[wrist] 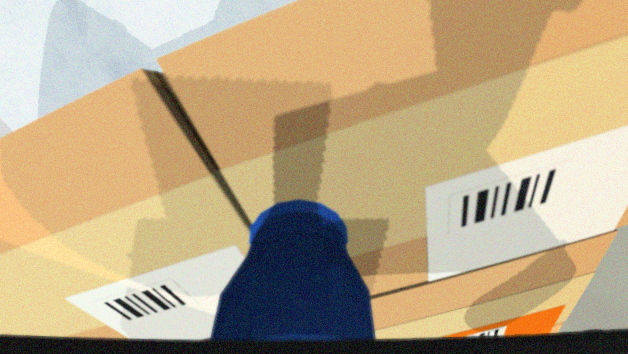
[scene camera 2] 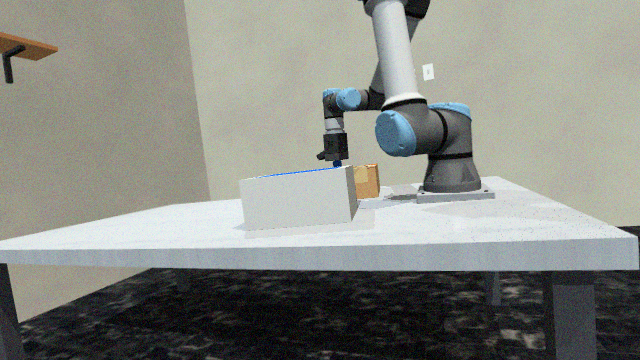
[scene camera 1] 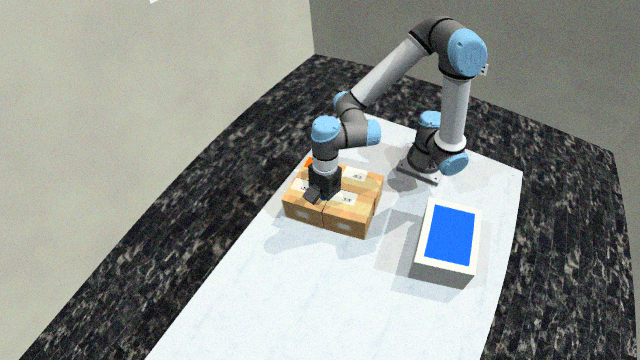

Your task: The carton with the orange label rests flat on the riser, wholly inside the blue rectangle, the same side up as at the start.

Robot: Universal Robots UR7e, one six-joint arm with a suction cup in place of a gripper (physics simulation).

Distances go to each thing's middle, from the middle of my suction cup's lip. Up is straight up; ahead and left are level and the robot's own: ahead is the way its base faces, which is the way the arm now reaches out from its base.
Labels:
Now: the white riser point(scene camera 2: 322, 196) 42 cm to the left of my suction cup, 12 cm behind it and 6 cm below it.

